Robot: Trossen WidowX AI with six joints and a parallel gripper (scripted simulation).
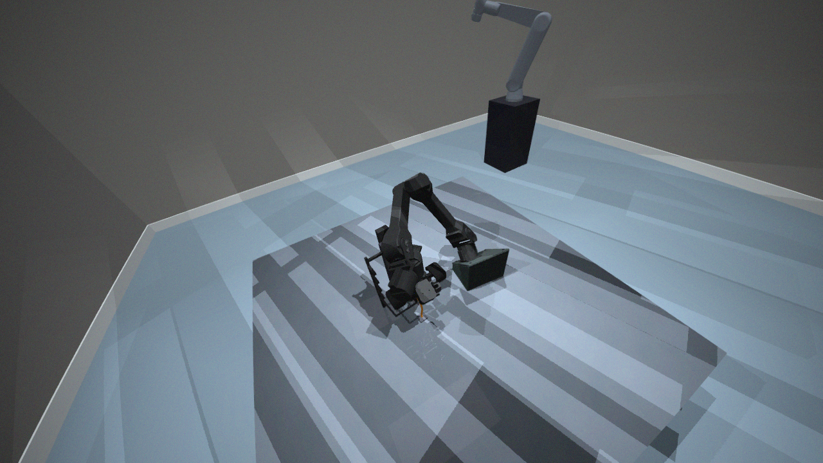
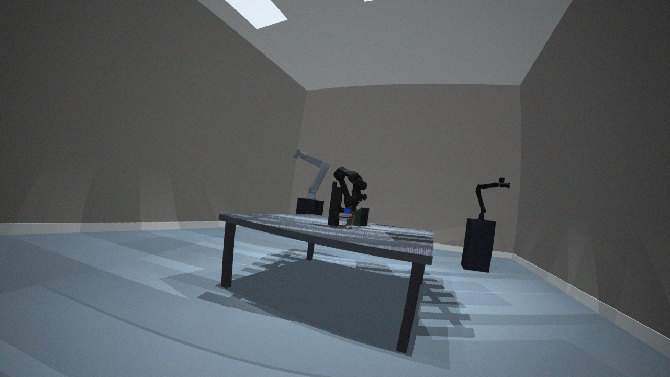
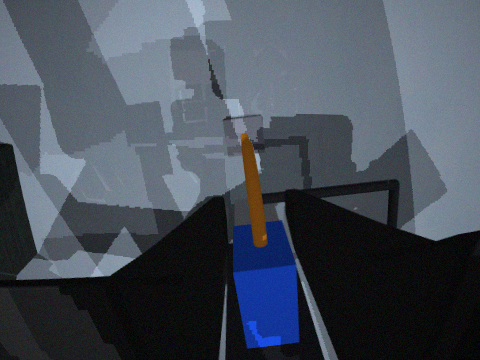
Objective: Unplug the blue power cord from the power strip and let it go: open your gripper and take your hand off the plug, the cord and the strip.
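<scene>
Now: the blue plug 6 cm to the right of my gripper tip and 1 cm ahead of it.
</scene>
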